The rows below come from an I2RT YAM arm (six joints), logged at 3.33 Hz.
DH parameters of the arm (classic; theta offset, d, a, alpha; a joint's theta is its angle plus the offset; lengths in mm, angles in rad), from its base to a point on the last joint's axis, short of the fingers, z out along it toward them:
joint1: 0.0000 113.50 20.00 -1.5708
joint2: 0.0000 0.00 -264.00 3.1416
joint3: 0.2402 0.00 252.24 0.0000
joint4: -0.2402 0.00 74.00 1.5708
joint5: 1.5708 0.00 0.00 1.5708
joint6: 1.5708 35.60 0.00 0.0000
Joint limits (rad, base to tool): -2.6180..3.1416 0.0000..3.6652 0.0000..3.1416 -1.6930..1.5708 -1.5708..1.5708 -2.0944..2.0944
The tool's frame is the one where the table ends.
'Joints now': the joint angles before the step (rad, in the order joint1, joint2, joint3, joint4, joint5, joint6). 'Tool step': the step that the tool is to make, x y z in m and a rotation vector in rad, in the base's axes. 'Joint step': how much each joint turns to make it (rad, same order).
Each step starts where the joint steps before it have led.
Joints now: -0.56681, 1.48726, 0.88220, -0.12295, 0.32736, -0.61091
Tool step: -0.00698, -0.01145, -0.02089, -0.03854, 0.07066, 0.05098
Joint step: -0.04523, 0.03851, -0.05424, 0.09365, -0.02442, -0.12331
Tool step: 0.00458, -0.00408, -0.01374, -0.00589, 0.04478, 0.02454
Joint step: -0.00212, 0.05355, -0.00186, 0.03487, 0.00083, -0.04250
